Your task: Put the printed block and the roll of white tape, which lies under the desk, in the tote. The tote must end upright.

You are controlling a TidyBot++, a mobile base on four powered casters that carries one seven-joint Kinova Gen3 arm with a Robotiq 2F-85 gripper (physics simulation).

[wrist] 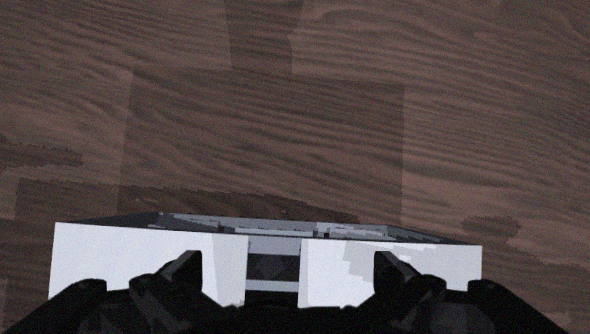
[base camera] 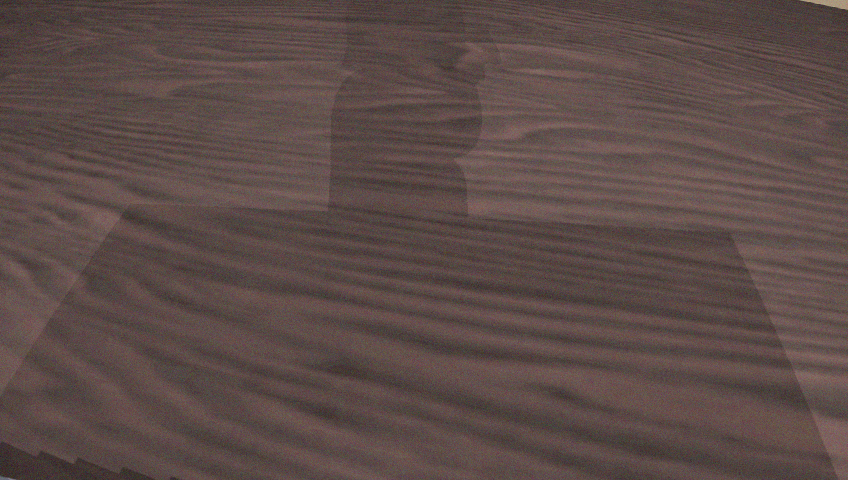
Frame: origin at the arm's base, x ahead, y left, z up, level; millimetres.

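Seen in the pictures: gripper, fingertip midpoint: point(wrist: 288, 270).
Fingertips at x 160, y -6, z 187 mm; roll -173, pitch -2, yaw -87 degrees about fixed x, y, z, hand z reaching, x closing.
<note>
A point is followed by its place in that frame.
My gripper point(wrist: 288, 270) {x 160, y -6, z 187 mm} is open in the wrist view, its two black fingertips wide apart over the white top of the robot's base, with no object between them. The printed block, the roll of white tape, the tote and the desk do not show in either view.
The robot's own white base point(wrist: 115, 255) {x 119, y 177, z -14 mm} spans the lower part of the wrist view. Brown wood-grain floor point(base camera: 416, 333) {x 348, y 21, z -397 mm} point(wrist: 265, 135) {x 342, y 35, z -397 mm} lies ahead, with shadows of the base and arm across it. A small pale strip shows at the top right corner of the base camera view.
</note>
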